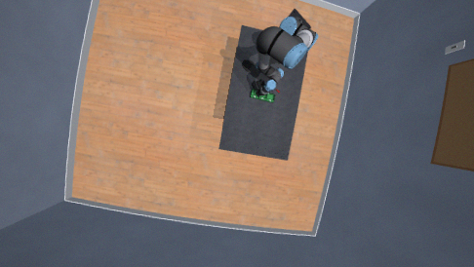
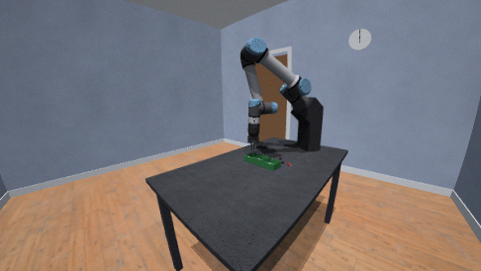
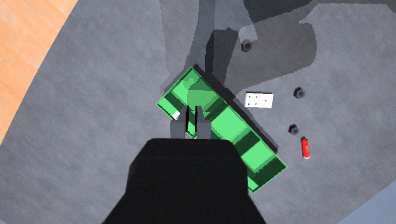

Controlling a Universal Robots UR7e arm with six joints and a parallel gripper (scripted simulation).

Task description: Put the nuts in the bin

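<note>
Now: the green bin block 8 cm below my hand, 7 cm to the left of it and 2 cm ahead of it. Round my hand: white domino (10 cm to the left, 9 cm below, 6 cm behind); red stick (25 cm to the left, 9 cm below, 2 cm behind).
</note>
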